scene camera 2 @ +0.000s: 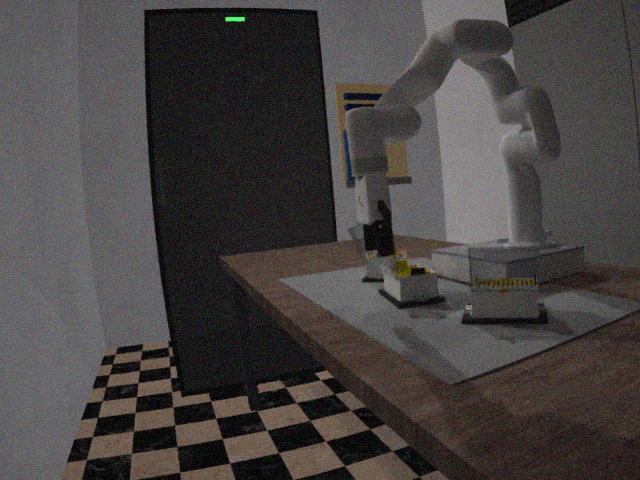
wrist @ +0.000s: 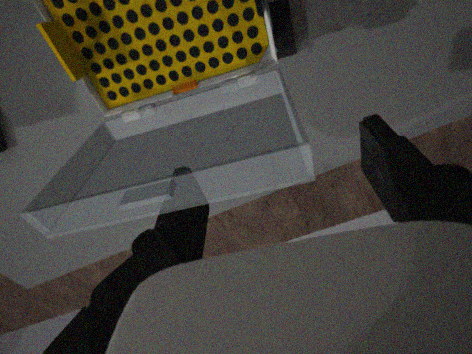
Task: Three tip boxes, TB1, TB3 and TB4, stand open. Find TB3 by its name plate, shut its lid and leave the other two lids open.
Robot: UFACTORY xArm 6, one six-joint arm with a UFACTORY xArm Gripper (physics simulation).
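Frame: origin at the arm's base, x right, y ahead, z up, level; millimetres.
Seen in the pictures: gripper, fingertip midpoint: (scene camera 2: 379, 252) (wrist: 274, 166).
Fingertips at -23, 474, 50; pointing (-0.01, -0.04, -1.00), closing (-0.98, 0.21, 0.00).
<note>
A point is followed by its place in that frame, as x, y, z.
One open tip box (scene camera 2: 373, 269) @(220, 362, -34) (wrist: 172, 37), with a white body and a yellow rack with dark holes, stands at the far end of the row. Its clear lid (scene camera 2: 357, 240) (wrist: 200, 131) is hinged back and leans outward. My gripper (scene camera 2: 378, 253) @(-23, 474, 50) (wrist: 274, 166) @(-23, 474, 50) is open and empty at this lid; in the wrist view one fingertip shows through the clear lid and the other is off to its right. A second tip box (scene camera 2: 413, 287) @(-53, 414, -28) stands in the middle; its lid is hard to make out. A third tip box (scene camera 2: 505, 303) @(-278, 366, -29) stands nearest the camera, its clear lid (scene camera 2: 502, 262) @(-300, 396, 50) raised. No name plate is readable.
The boxes stand on a grey mat (scene camera 2: 439, 356) @(-322, 547, -64) (wrist: 345, 95) @(-85, 511, -64) on a wooden table (scene camera 2: 563, 408) @(-542, 532, -67) (wrist: 300, 205) @(-2, 613, -67). A clear-sided block (scene camera 2: 560, 260) @(-124, 3, -24) lies under the arm's base, behind the boxes. The table edge is close beyond the mat. A dark door stands behind the table.
</note>
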